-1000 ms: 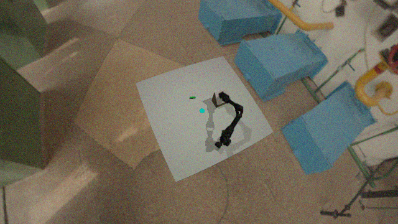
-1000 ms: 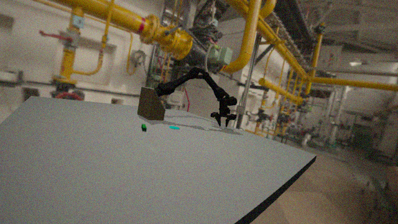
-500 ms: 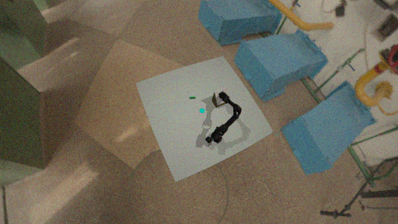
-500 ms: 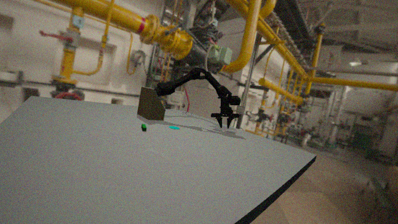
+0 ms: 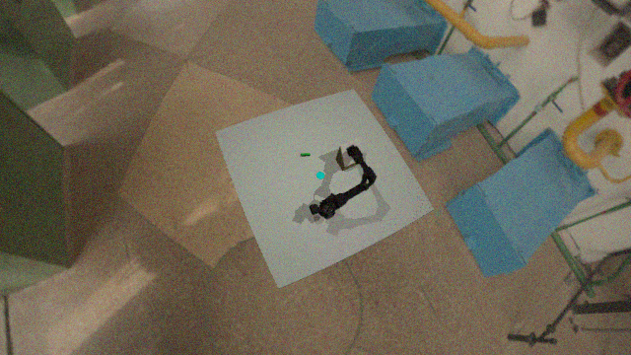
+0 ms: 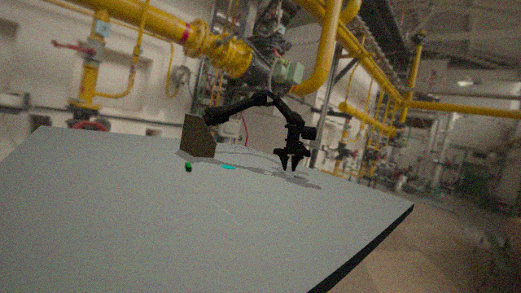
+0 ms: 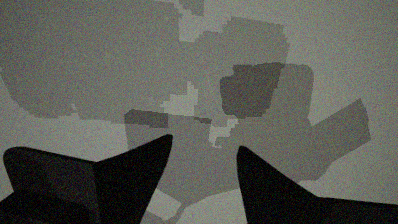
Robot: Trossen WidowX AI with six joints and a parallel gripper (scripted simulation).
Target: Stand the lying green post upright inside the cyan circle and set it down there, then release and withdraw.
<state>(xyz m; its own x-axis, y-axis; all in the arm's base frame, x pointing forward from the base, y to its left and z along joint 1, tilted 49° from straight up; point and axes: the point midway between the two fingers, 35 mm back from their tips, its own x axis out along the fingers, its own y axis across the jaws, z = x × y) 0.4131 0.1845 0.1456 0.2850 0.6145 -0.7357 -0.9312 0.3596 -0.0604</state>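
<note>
Now: gripper tip 42 cm to the left of the green post, 16 cm past it and 1 cm above it. Round my gripper tip: cyan circle: 22 cm to the right, 16 cm behind, 2 cm below.
</note>
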